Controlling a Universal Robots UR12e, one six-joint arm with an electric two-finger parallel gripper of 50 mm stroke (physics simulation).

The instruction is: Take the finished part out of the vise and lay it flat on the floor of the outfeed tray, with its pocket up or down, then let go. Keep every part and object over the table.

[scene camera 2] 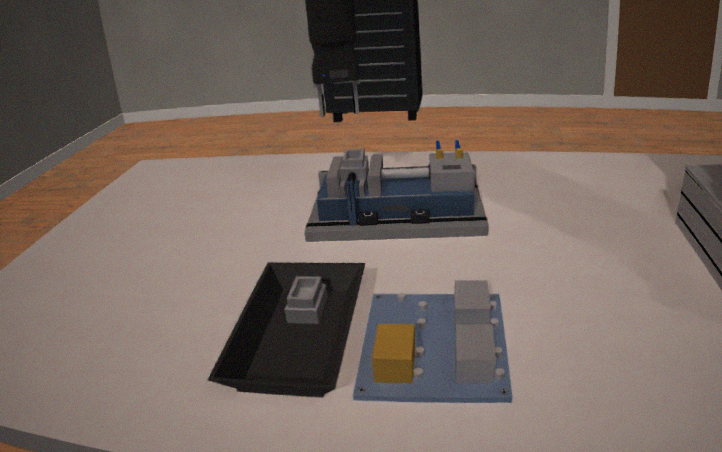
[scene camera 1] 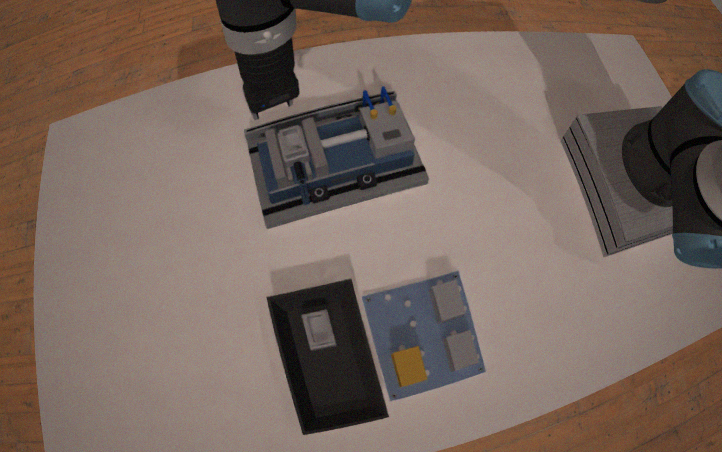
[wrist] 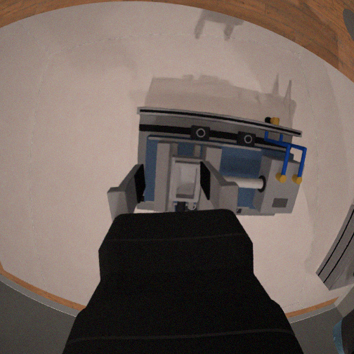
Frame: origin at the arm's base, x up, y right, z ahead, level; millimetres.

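Seen in the pictures: gripper, between the fingertips: [scene camera 2: 339, 113] [scene camera 1: 271, 108]; arm's base, origin of its link: [scene camera 1: 655, 165].
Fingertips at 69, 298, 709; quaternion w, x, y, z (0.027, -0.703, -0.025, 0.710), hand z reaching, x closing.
Offsets run from my fingertips to a thing's top centre, as dx, dy, dz. "spot": to the spot under its first point.
The finished part @[-65, -31, -19] [scene camera 1: 293, 137] [scene camera 2: 353, 157] [wrist: 186, 181], light grey with its pocket up, sits between the two jaws at the left end of the vise @[-81, -33, -88] [scene camera 1: 346, 154] [scene camera 2: 396, 205] [wrist: 240, 162]. Whether the jaws touch it is hard to tell. My gripper [scene camera 1: 273, 109] [scene camera 2: 338, 106] [wrist: 172, 173] is open and empty, high above the vise's left end; in the wrist view its fingers appear on either side of the part. The black outfeed tray @[spot: -168, -437, +46] [scene camera 1: 341, 394] [scene camera 2: 298, 362] holds another grey part @[-134, -322, +40] [scene camera 1: 318, 329] [scene camera 2: 305, 304], pocket up, towards its back end.
A blue plate @[-172, -392, -120] [scene camera 1: 380, 319] [scene camera 2: 436, 341] right of the tray carries two grey blocks @[-136, -353, -170] [scene camera 1: 448, 301] @[-136, -441, -160] [scene camera 2: 474, 351] and a yellow block @[-136, -432, -71] [scene camera 1: 409, 366] [scene camera 2: 393, 351]. Blue tubes @[spot: -71, +5, -167] [scene camera 1: 368, 100] [wrist: 286, 160] rise from the vise's right end. A dark blue post @[-82, -103, -14] [scene camera 2: 351, 202] stands before the part.
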